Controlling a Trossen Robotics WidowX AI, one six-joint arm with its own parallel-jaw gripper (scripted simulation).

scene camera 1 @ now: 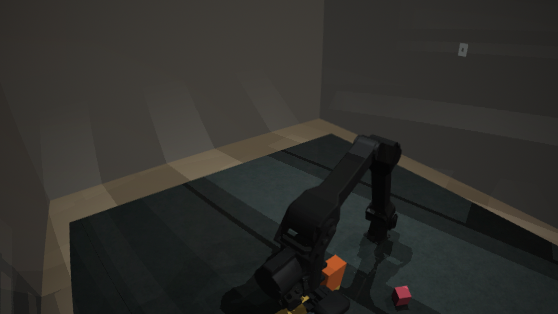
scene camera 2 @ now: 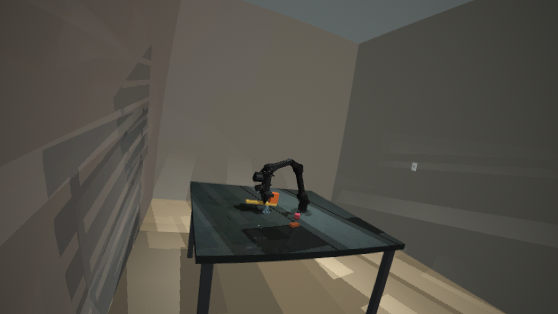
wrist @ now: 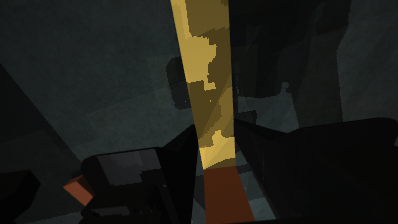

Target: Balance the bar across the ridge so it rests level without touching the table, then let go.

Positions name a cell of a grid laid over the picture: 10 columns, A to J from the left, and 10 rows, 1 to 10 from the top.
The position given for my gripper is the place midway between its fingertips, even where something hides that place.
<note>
My gripper (wrist: F6) carries a yellow bar.
</note>
